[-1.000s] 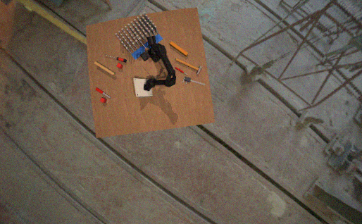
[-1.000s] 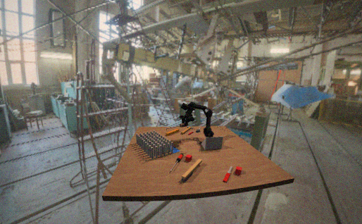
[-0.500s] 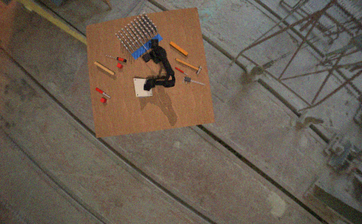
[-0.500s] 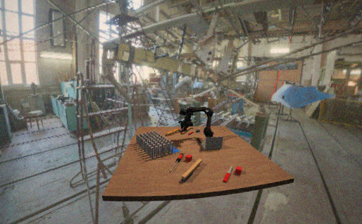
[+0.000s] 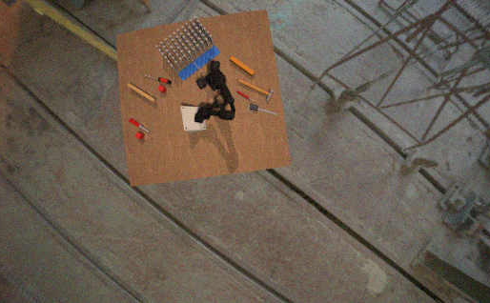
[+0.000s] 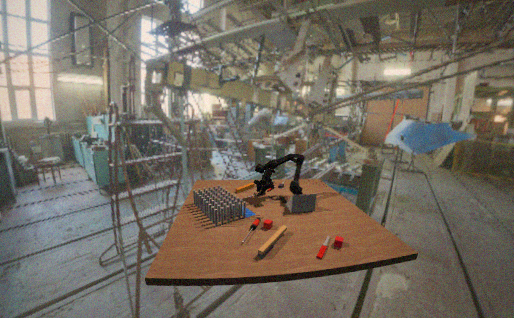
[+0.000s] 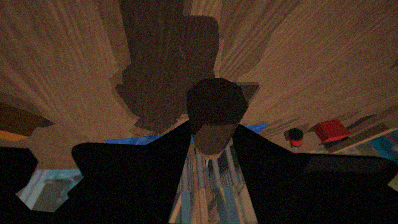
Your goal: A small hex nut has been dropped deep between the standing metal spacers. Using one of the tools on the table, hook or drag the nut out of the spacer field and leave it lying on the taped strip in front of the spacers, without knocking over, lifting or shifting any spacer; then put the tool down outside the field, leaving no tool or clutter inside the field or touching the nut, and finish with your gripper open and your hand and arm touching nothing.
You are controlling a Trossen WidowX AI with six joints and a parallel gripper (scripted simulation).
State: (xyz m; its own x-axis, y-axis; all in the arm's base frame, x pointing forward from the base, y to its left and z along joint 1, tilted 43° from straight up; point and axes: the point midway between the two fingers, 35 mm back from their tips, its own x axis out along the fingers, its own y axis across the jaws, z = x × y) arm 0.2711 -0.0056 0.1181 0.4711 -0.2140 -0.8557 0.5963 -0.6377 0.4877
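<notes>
Now: gripper tip 17 cm short of the blue taped strip, 8 cm to the right of it and 6 cm above it. Round my gripper tip: thin hook tool (8 cm ahead, 6 cm to the left); orange bar (12 cm ahead, 27 cm to the right, 5 cm below).
</notes>
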